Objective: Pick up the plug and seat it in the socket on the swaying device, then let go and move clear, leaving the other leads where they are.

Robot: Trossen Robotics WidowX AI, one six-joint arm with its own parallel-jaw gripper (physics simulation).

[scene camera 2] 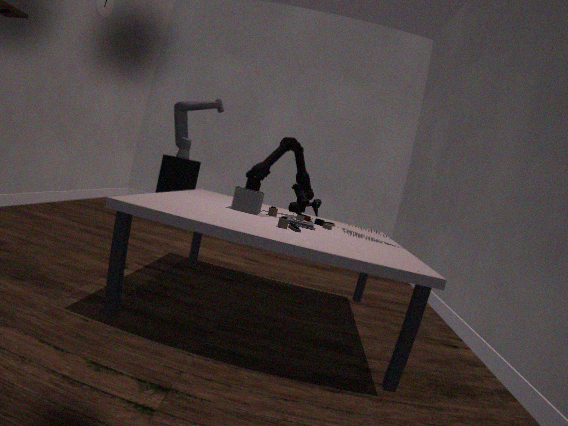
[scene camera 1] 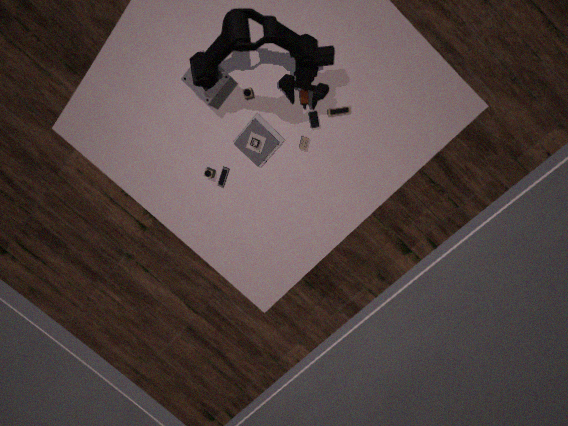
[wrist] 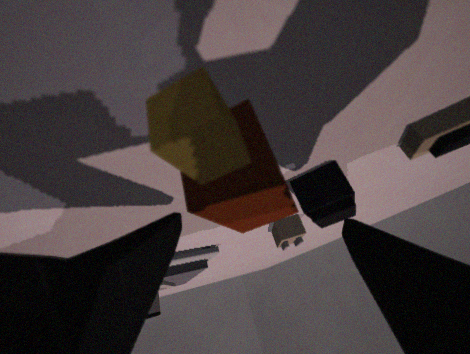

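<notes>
An orange plug (scene camera 1: 304,96) (wrist: 245,212) with a yellow block on its upper part lies on the table. My gripper (scene camera 1: 303,104) (wrist: 261,223) is wide open and empty, low over the table. In the wrist view its fingertips are on either side of the plug's near end, and a gap shows on each side. The swaying device is a grey plate (scene camera 1: 245,142) on a pale base, with the socket (scene camera 1: 254,142) in a white square at its middle. Part of the device also shows at the left finger in the wrist view (wrist: 187,266).
A black block (scene camera 1: 313,119) (wrist: 322,192) is close beside the plug. A small beige two-pronged piece (scene camera 1: 304,143) (wrist: 288,231) and a long slotted connector (scene camera 1: 339,111) (wrist: 440,130) are nearby. Beige round-holed pieces (scene camera 1: 248,93) (scene camera 1: 209,173) and a dark slotted piece (scene camera 1: 223,177) lie around the device.
</notes>
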